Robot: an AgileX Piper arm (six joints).
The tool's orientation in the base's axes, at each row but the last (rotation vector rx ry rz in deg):
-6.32, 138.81, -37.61
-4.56, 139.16, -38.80
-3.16, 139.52, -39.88
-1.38, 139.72, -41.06
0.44, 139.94, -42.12
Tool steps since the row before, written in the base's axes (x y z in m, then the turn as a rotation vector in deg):
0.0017, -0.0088, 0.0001, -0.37, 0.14, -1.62
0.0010, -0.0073, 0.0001, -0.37, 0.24, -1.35
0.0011, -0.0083, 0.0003, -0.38, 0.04, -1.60
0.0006, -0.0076, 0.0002, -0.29, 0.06, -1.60
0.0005, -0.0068, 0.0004, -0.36, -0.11, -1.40
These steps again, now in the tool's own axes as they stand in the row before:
0.0006, -0.0076, 0.0047, 1.15, 0.87, 0.83
0.0007, -0.0063, 0.0038, 0.98, 0.83, 0.60
0.0006, -0.0072, 0.0043, 1.17, 0.78, 0.86
0.0007, -0.0065, 0.0039, 1.09, 0.81, 0.90
0.0004, -0.0059, 0.0034, 1.07, 0.55, 0.81

